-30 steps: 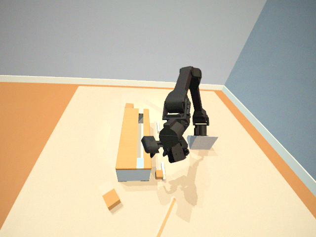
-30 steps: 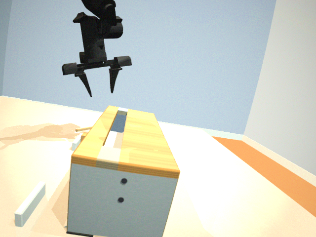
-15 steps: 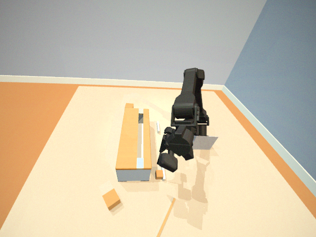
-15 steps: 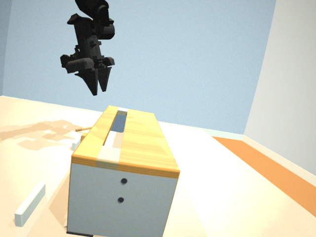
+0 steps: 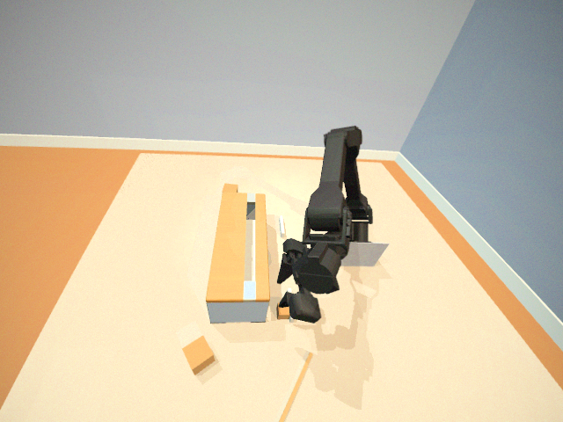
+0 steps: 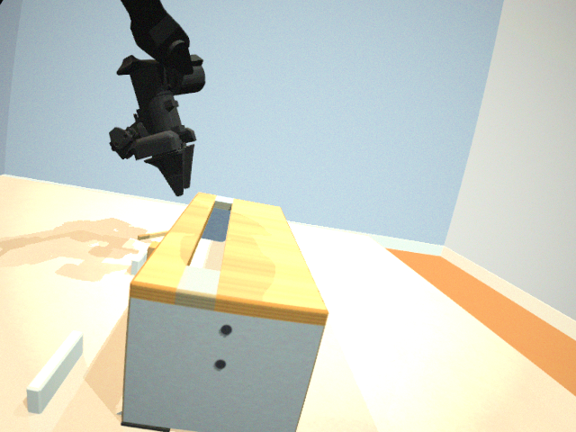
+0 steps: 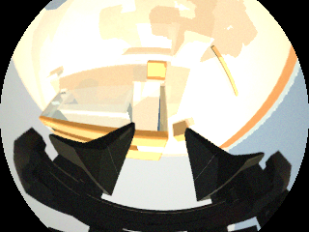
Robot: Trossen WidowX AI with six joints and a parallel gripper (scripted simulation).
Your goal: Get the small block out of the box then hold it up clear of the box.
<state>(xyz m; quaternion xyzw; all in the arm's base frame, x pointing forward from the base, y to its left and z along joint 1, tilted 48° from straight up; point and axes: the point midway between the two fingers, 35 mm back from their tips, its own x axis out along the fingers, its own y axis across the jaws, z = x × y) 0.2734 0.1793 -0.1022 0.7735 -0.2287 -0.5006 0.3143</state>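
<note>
The orange block is 11 cm below my gripper tip, 3 cm behind it and 1 cm to the right of it. Round my gripper tip: long box (18 cm to the right, 7 cm below, 5 cm ahead); then thin orange stick (16 cm to the left, 12 cm below, 4 cm behind).
</note>
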